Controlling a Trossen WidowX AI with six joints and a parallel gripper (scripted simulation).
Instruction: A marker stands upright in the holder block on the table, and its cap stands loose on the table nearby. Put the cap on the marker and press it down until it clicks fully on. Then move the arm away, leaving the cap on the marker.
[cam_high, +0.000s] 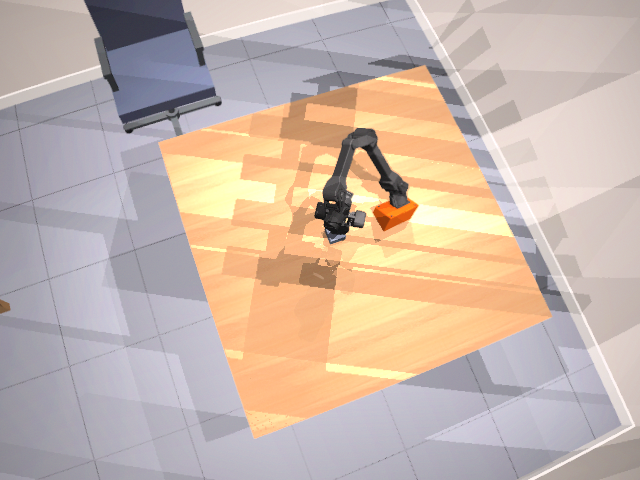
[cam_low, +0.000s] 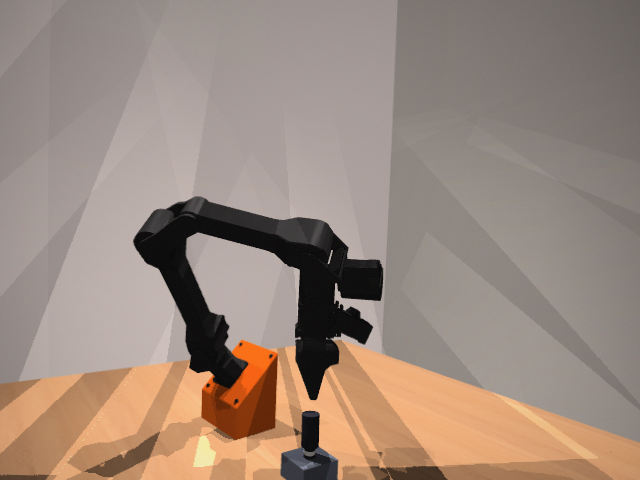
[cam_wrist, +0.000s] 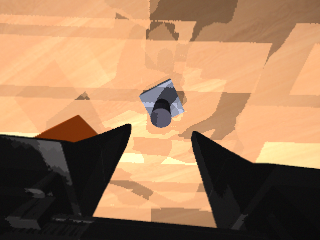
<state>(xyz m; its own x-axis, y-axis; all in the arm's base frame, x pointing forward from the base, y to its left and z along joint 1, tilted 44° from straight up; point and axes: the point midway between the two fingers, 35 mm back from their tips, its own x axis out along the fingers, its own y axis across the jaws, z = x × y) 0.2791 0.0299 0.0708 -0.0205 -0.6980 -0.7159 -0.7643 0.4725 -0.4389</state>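
Now: gripper tip 60 mm above the dark marker cap.
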